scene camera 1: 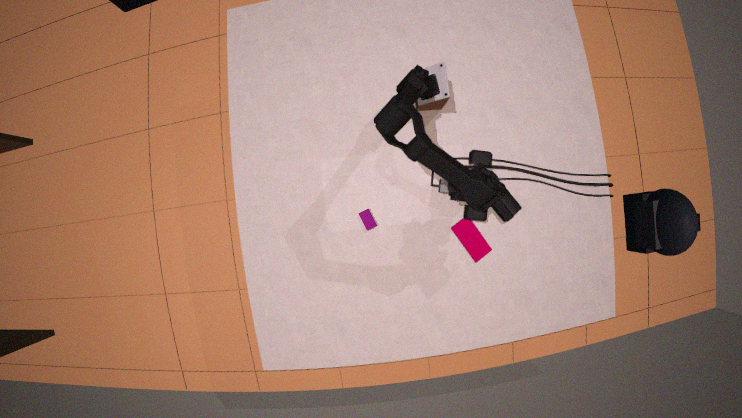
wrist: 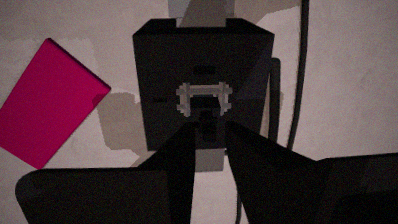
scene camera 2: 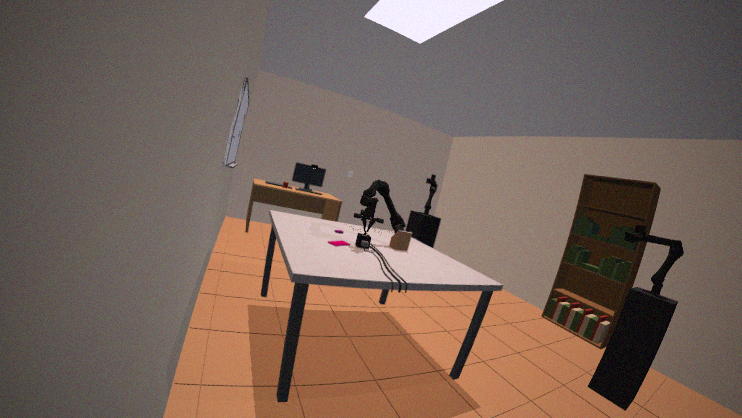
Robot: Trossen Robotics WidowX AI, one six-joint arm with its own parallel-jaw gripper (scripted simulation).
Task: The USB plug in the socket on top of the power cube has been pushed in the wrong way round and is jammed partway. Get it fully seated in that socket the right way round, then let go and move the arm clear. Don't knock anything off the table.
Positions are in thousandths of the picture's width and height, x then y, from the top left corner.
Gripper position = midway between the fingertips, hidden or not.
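Observation:
My gripper (wrist: 526, 583) is visible, as are a USB plug (wrist: 516, 484) and a black power cube (wrist: 604, 239). A magenta card (scene camera 1: 634, 568) is seen as well.

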